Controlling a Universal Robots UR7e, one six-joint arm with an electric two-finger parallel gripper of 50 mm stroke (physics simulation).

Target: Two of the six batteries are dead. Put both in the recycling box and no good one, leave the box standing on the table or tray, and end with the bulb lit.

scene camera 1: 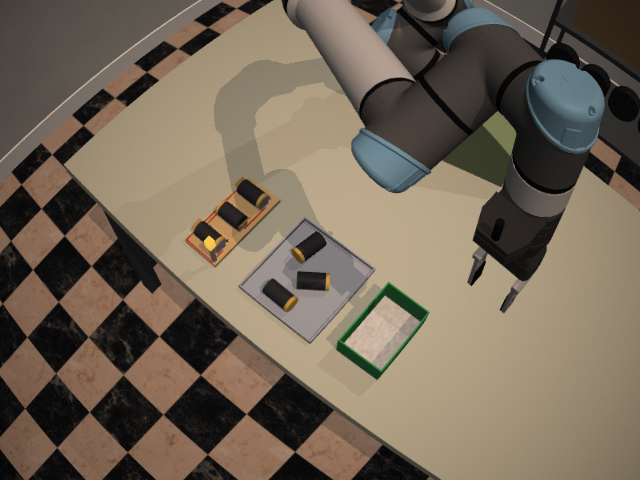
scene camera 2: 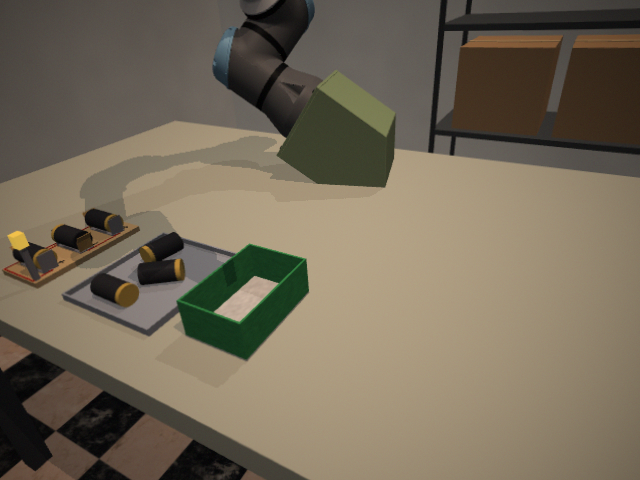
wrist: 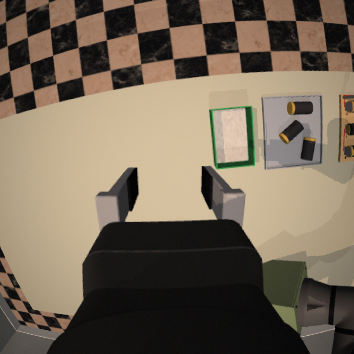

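Where they show: gripper, between the fingertips: (scene camera 1: 490, 292) (wrist: 169, 179); arm's base, origin of its link: (scene camera 2: 306, 111) (wrist: 302, 301).
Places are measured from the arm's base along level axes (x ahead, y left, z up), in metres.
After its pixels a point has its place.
My gripper (scene camera 1: 487, 296) @(x 0.569, y 0.217, z 0.285 m) (wrist: 169, 179) @(x 0.569, y 0.217, z 0.285 m) is open and empty, high above the table, off to the side of the green recycling box (scene camera 1: 357, 360) @(x 0.604, y 0.083, z -0.106 m) (scene camera 2: 211, 322) @(x 0.606, y 0.089, z -0.092 m) (wrist: 251, 135) @(x 0.523, y 0.053, z -0.084 m). The box stands upright on the table with no battery inside. Three black batteries with gold ends, (scene camera 1: 309, 246) @(x 0.444, y -0.105, z -0.101 m) (scene camera 2: 162, 246) @(x 0.448, y -0.098, z -0.105 m), lie apart on the grey tray (scene camera 1: 310, 328) @(x 0.581, y -0.027, z -0.134 m) (scene camera 2: 147, 317) @(x 0.579, y -0.037, z -0.134 m) (wrist: 280, 105) @(x 0.572, y -0.061, z -0.134 m). Three more batteries sit in the wooden holder board (scene camera 1: 232, 241) @(x 0.499, y -0.251, z -0.127 m) (scene camera 2: 67, 260) @(x 0.497, y -0.257, z -0.127 m), which is cut off in the wrist view. A yellow bulb (scene camera 1: 209, 242) @(x 0.555, y -0.259, z -0.045 m) (scene camera 2: 18, 240) @(x 0.556, y -0.254, z -0.052 m) stands at the board's end; I cannot tell if it is lit.
The tray lies between the holder board and the box, near the edge of the table (scene camera 1: 465, 403) @(x 0.583, y 0.317, z -0.137 m) (scene camera 2: 439, 310) @(x 0.459, y 0.348, z -0.137 m). An olive-green angled block (scene camera 1: 488, 149) @(x 0.081, y 0.136, z -0.028 m) (scene camera 2: 341, 139) @(x 0.083, y 0.105, z -0.033 m) (wrist: 285, 282) @(x 0.087, y 0.045, z -0.019 m) stands under the arm's base. A shelf rack (scene camera 2: 438, 77) with brown boxes is behind the table.
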